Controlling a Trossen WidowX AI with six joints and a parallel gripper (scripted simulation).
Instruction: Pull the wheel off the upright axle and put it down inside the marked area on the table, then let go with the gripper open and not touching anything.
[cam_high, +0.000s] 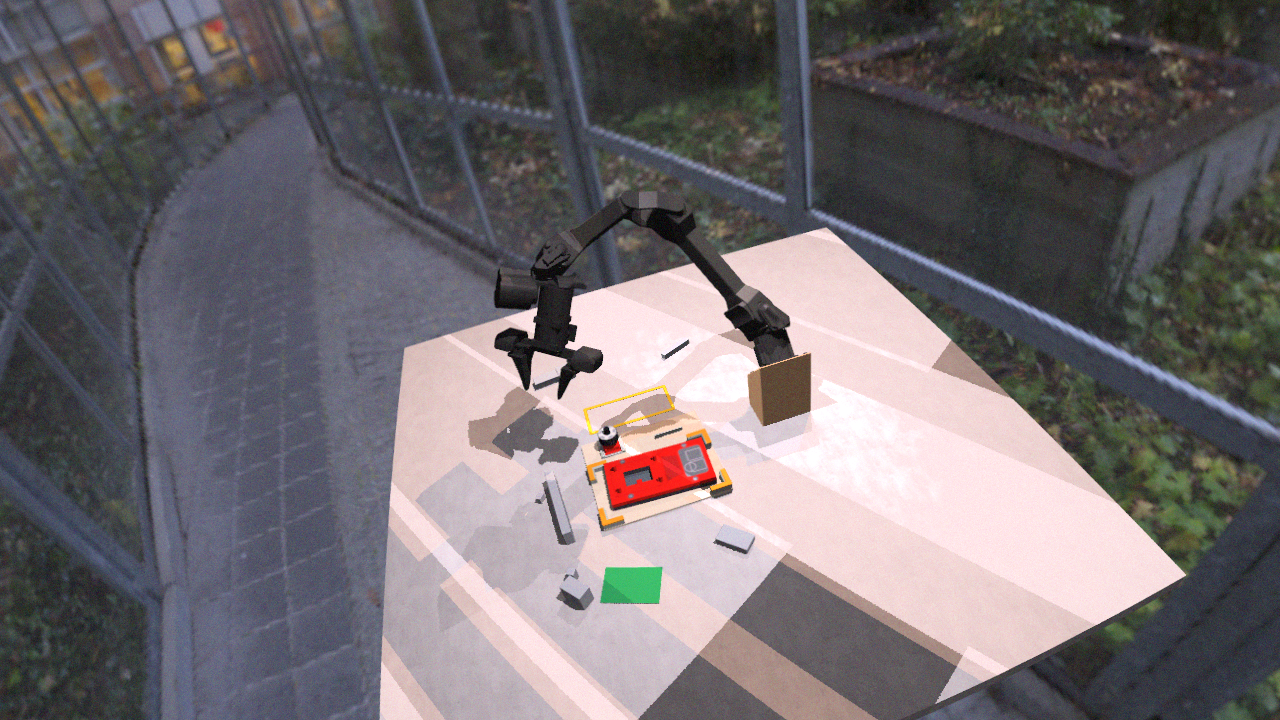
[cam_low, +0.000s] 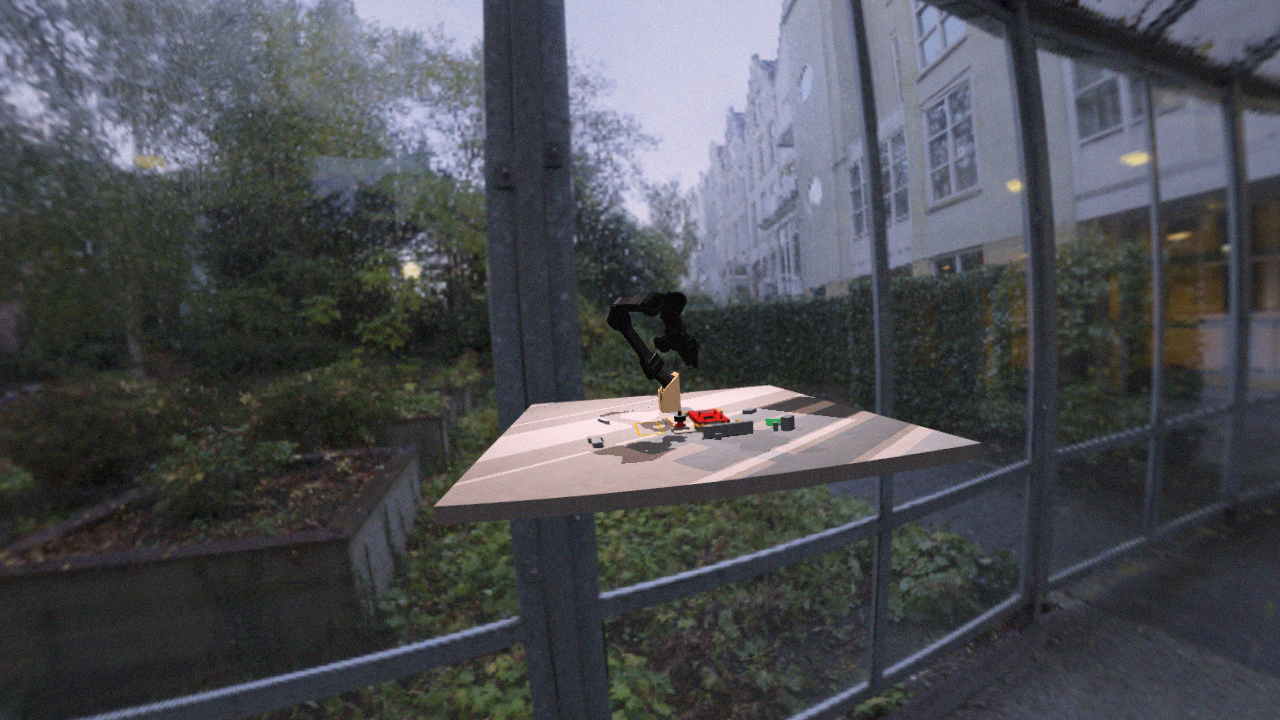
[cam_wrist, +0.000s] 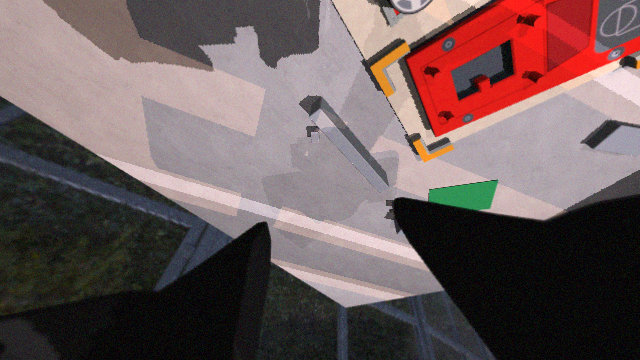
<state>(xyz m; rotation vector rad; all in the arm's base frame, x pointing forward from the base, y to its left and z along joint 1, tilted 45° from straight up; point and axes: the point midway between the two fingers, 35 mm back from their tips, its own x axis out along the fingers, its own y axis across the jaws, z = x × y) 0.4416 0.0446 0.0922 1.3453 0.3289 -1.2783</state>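
Right now my gripper tip is 180 mm above the wheel, 90 mm past it and 30 mm to the left of it. From my gripper tip the other things lie so: thin rod 320 mm behind, 270 mm to the right, 210 mm below; then upright axle 180 mm below, 90 mm behind, 30 mm to the right.
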